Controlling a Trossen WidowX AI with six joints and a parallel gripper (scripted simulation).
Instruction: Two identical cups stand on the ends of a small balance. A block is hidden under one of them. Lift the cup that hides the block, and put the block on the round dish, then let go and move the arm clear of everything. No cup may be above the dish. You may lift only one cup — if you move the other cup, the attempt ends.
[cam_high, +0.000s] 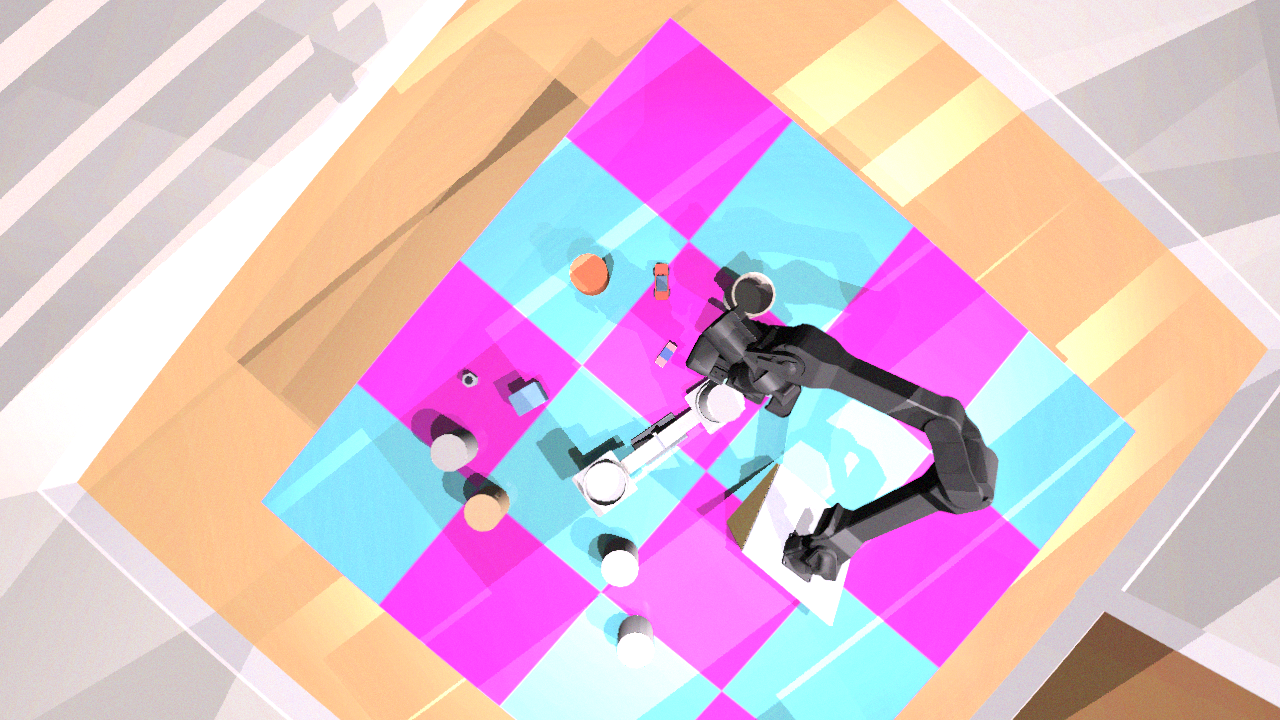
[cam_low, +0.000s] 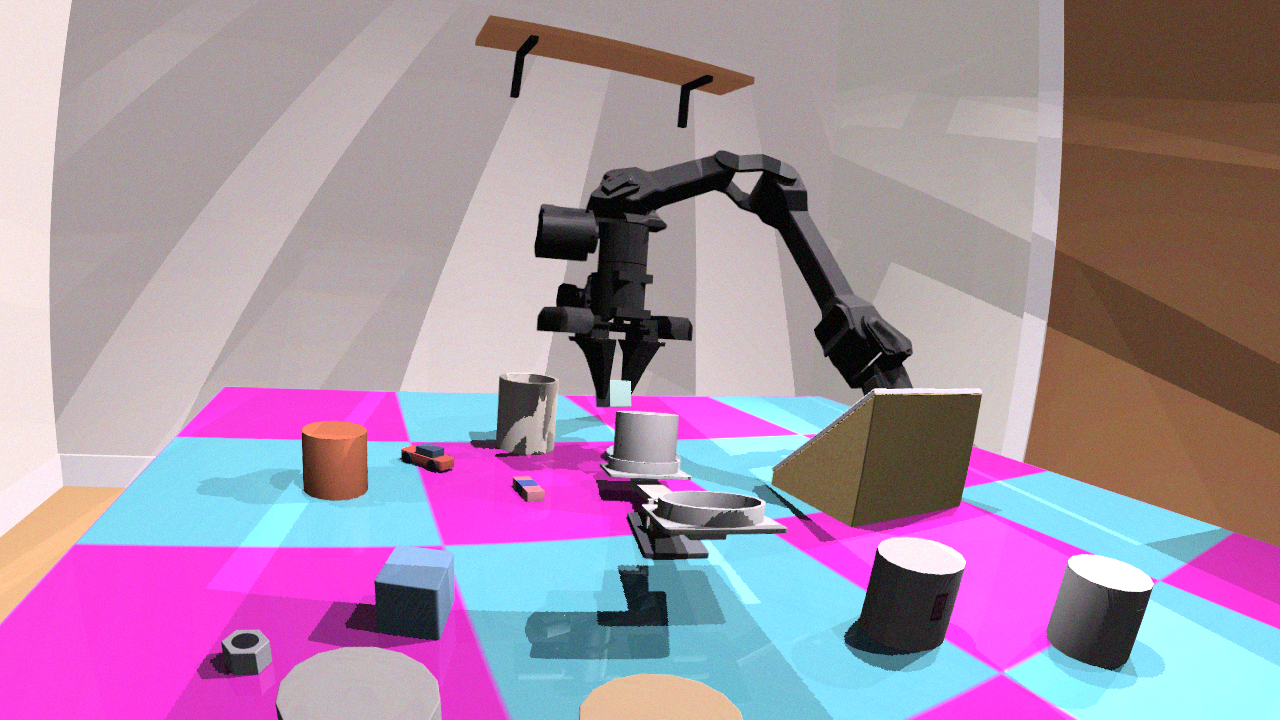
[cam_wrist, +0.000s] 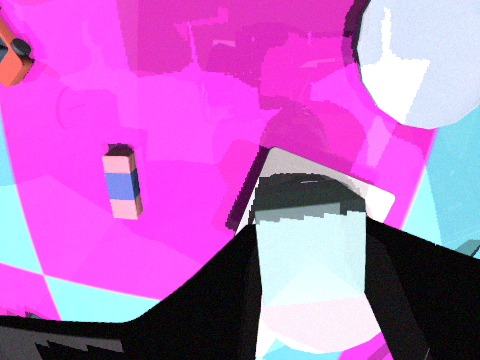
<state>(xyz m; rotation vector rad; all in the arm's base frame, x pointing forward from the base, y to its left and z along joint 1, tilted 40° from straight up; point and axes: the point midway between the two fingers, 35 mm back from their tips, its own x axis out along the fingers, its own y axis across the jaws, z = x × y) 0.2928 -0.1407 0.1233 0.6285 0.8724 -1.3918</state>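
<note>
The round dish lies 9 cm below my gripper tip, 9 cm behind it and 7 cm to the right of it. Round my gripper tip: white tube: 14 cm to the right, 6 cm below, 6 cm ahead; then balance beam: 17 cm to the left, 6 cm below, 2 cm ahead; then balance: 17 cm to the left, 7 cm below, 3 cm ahead.
</note>
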